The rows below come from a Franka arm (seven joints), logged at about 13 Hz.
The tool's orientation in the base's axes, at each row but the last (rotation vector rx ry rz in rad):
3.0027, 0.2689, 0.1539
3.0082, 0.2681, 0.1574
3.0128, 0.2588, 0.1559
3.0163, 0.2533, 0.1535
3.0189, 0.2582, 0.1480
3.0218, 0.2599, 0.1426
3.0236, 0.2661, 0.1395
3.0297, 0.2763, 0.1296
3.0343, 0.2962, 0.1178
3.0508, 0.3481, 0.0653
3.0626, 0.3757, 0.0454
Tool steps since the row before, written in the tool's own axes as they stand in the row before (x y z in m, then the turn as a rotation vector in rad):
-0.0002, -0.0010, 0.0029, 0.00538, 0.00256, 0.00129
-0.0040, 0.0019, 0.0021, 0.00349, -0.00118, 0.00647
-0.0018, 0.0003, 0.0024, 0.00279, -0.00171, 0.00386
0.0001, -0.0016, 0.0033, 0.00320, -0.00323, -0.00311
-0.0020, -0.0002, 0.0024, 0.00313, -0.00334, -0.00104
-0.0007, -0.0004, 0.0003, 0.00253, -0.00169, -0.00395
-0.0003, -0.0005, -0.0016, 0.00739, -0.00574, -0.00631
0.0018, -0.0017, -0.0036, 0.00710, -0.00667, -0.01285
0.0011, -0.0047, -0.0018, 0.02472, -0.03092, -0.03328
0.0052, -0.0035, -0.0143, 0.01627, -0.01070, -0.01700
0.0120, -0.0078, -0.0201, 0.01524, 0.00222, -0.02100
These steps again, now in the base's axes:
0.0000, 0.0006, -0.0030, 0.00585, -0.00166, -0.00045
-0.0034, -0.0028, -0.0022, 0.00395, 0.00109, -0.00621
-0.0014, -0.0009, -0.0025, 0.00289, 0.00176, -0.00376
0.0002, 0.0012, -0.0034, 0.00228, 0.00403, 0.00298
-0.0017, -0.0004, -0.0026, 0.00241, 0.00392, 0.00092
-0.0007, 0.0002, -0.0004, 0.00180, 0.00248, 0.00393
-0.0005, 0.0006, 0.0015, 0.00564, 0.00754, 0.00622
0.0011, 0.0023, 0.0035, 0.00459, 0.00897, 0.01259
0.0000, 0.0050, 0.0014, 0.01549, 0.03781, 0.03171
0.0036, 0.0055, 0.0142, 0.01259, 0.01519, 0.01670
0.0090, 0.0115, 0.0199, 0.01456, 0.00263, 0.02143

